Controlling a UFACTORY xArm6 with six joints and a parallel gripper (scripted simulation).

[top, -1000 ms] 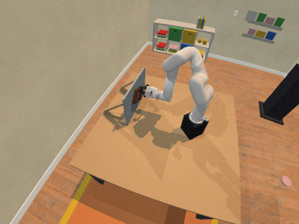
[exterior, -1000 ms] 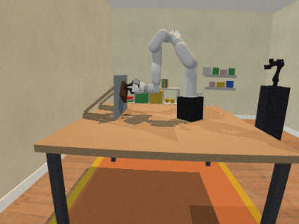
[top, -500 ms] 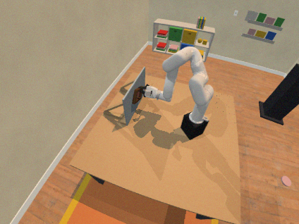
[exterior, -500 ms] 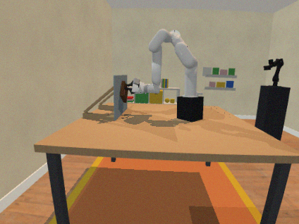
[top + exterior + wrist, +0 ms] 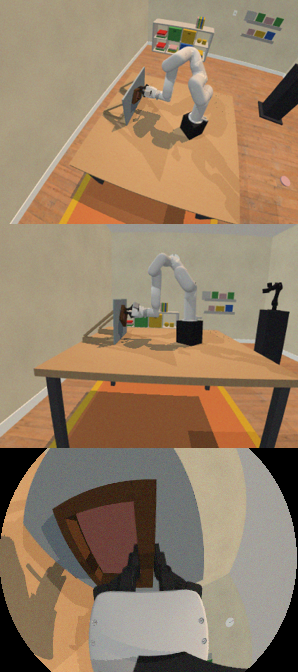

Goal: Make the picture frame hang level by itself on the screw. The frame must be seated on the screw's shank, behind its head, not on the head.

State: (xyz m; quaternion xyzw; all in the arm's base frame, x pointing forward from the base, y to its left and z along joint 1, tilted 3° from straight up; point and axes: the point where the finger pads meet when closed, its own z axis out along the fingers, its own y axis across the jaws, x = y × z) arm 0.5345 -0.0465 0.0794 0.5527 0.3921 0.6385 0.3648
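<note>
My gripper is now 4 cm above the brown picture frame, 3 cm to the right of it and 2 cm short of it. Also, from my hand: grey panel (7 cm below, 4 cm ahead, 3 cm to the left).
</note>
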